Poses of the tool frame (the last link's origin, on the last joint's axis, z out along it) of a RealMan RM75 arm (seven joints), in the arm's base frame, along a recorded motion.
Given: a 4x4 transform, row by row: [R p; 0 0 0 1], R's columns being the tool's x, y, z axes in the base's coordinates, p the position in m. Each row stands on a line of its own.
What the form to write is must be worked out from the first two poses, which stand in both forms.
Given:
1:
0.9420, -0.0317, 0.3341, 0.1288
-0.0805, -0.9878, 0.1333, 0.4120
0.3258, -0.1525, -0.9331, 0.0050
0, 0, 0, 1
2:
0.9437, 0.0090, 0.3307, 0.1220
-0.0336, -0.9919, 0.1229, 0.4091
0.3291, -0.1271, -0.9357, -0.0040
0, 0, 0, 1
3:
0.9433, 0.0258, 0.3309, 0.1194
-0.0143, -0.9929, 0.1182, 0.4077
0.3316, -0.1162, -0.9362, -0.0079
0, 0, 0, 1
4:
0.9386, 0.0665, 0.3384, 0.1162
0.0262, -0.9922, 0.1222, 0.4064
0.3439, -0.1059, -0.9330, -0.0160
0, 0, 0, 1
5:
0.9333, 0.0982, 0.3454, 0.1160
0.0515, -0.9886, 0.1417, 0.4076
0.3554, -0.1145, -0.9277, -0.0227
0, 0, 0, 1
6:
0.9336, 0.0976, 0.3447, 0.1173
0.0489, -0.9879, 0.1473, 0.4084
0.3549, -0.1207, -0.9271, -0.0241
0, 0, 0, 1
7:
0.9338, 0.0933, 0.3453, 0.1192
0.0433, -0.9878, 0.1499, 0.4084
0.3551, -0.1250, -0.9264, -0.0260
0, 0, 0, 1
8:
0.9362, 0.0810, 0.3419, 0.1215
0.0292, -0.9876, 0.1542, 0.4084
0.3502, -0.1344, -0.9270, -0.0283
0, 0, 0, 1
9:
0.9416, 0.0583, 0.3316, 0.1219
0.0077, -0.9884, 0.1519, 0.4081
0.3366, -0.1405, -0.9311, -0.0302
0, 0, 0, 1
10:
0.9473, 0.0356, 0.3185, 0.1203
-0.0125, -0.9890, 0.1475, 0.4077
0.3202, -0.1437, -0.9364, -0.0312
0, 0, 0, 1
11:
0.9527, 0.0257, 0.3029, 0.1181
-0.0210, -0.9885, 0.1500, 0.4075
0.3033, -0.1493, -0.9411, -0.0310
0, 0, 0, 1
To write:
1: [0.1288, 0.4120, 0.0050, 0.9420, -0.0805, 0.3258, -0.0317, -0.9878, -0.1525]
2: [0.1220, 0.4091, -0.0040, 0.9437, -0.0336, 0.3291, 0.0090, -0.9919, -0.1271]
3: [0.1194, 0.4077, -0.0079, 0.9433, -0.0143, 0.3316, 0.0258, -0.9929, -0.1162]
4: [0.1162, 0.4064, -0.0160, 0.9386, 0.0262, 0.3439, 0.0665, -0.9922, -0.1059]
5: [0.1160, 0.4076, -0.0227, 0.9333, 0.0515, 0.3554, 0.0982, -0.9886, -0.1145]
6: [0.1173, 0.4084, -0.0241, 0.9336, 0.0489, 0.3549, 0.0976, -0.9879, -0.1207]
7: [0.1192, 0.4084, -0.0260, 0.9338, 0.0433, 0.3551, 0.0933, -0.9878, -0.1250]
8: [0.1215, 0.4084, -0.0283, 0.9362, 0.0292, 0.3502, 0.0810, -0.9876, -0.1344]
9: [0.1219, 0.4081, -0.0302, 0.9416, 0.0077, 0.3366, 0.0583, -0.9884, -0.1405]
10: [0.1203, 0.4077, -0.0312, 0.9473, -0.0125, 0.3202, 0.0356, -0.9890, -0.1437]
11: [0.1181, 0.4075, -0.0310, 0.9527, -0.0210, 0.3033, 0.0257, -0.9885, -0.1493]
